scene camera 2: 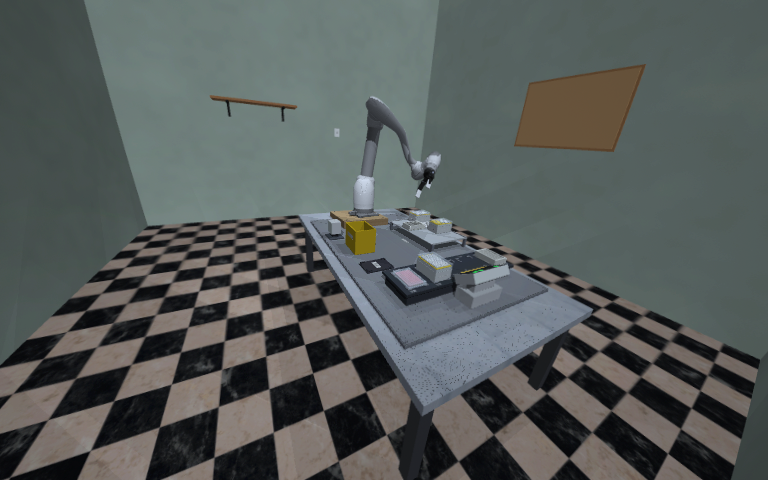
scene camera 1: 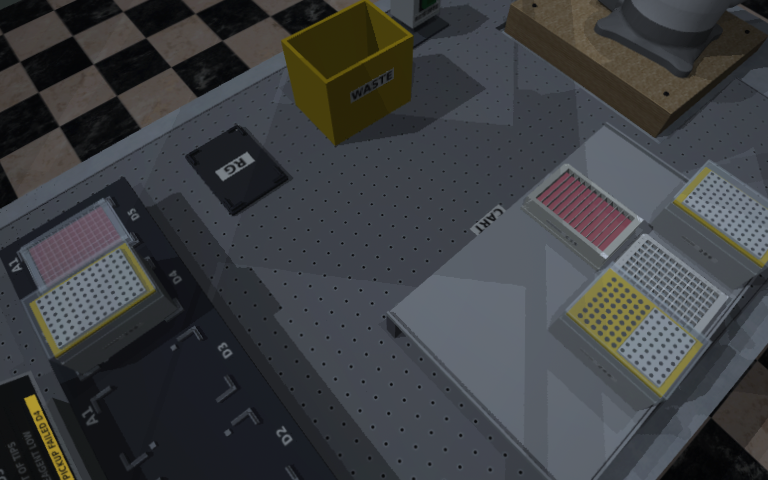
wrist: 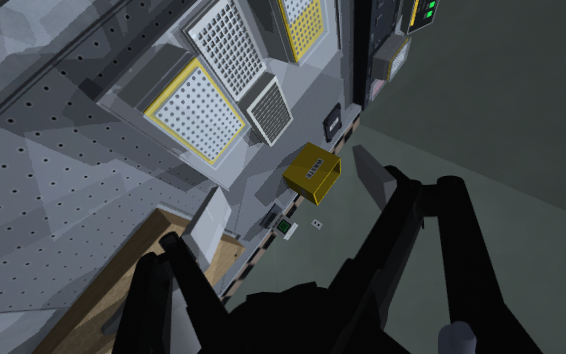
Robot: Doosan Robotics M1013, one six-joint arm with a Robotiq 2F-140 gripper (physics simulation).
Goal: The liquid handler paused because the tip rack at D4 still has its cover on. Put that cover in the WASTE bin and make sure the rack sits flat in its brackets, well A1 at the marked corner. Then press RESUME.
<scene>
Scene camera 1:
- yellow WASTE bin: 346, 71
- black RG pad: 236, 169
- grey CART platform: 482, 319
</scene>
